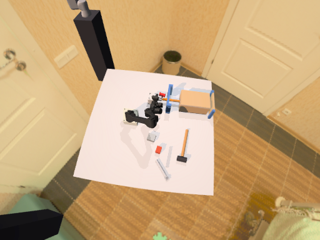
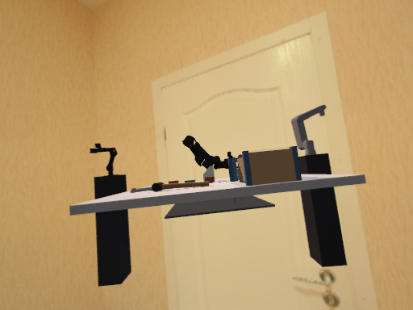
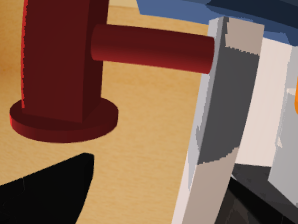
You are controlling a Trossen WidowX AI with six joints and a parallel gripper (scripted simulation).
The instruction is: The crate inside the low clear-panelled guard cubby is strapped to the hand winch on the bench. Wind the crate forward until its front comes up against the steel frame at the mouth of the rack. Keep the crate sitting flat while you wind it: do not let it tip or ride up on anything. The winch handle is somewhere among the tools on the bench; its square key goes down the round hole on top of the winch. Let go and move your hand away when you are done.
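My gripper tip is now 1 cm short of the winch handle and 1 cm above it. From my gripper tip the other things lie so: red knob (5 cm ahead, 1 cm to the right, 2 cm above); then blue frame (11 cm ahead, 2 cm to the left, 2 cm below); then white winch (7 cm behind, 1 cm to the right, 10 cm below).
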